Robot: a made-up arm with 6 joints. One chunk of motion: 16 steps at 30 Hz.
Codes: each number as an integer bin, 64 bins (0 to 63) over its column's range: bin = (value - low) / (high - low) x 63, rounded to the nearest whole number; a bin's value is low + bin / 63 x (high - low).
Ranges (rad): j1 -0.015..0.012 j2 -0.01..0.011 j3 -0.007..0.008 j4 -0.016..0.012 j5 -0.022..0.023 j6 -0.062..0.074
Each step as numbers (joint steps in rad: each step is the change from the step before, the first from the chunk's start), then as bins.
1 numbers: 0.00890 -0.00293 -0.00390 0.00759 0.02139 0.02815
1 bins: 56 21 13 53 61 42
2 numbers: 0.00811 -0.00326 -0.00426 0.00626 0.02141 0.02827
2 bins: 54 20 12 50 61 42
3 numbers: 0.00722 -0.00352 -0.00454 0.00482 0.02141 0.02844
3 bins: 52 19 10 47 61 42
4 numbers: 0.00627 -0.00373 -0.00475 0.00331 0.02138 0.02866
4 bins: 50 19 9 43 61 42
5 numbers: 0.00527 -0.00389 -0.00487 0.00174 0.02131 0.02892
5 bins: 47 18 9 40 61 42
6 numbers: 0.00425 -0.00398 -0.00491 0.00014 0.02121 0.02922
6 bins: 45 18 9 36 60 42
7 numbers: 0.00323 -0.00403 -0.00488 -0.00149 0.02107 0.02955
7 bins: 43 18 9 33 60 42
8 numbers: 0.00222 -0.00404 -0.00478 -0.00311 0.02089 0.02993
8 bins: 40 18 9 29 60 43
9 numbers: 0.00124 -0.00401 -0.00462 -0.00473 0.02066 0.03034
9 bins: 38 18 10 25 60 43
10 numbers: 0.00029 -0.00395 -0.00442 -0.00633 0.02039 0.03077
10 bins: 36 18 11 22 59 43
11 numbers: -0.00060 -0.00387 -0.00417 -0.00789 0.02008 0.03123
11 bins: 34 18 12 18 59 43
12 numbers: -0.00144 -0.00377 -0.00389 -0.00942 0.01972 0.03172
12 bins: 32 19 13 15 58 43
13 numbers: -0.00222 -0.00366 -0.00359 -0.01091 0.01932 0.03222
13 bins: 30 19 14 11 58 44
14 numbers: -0.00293 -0.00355 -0.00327 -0.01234 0.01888 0.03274
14 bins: 28 19 16 8 57 44
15 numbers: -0.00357 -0.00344 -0.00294 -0.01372 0.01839 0.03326
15 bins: 27 20 17 5 57 44
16 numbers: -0.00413 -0.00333 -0.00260 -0.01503 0.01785 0.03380
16 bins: 25 20 18 2 56 44
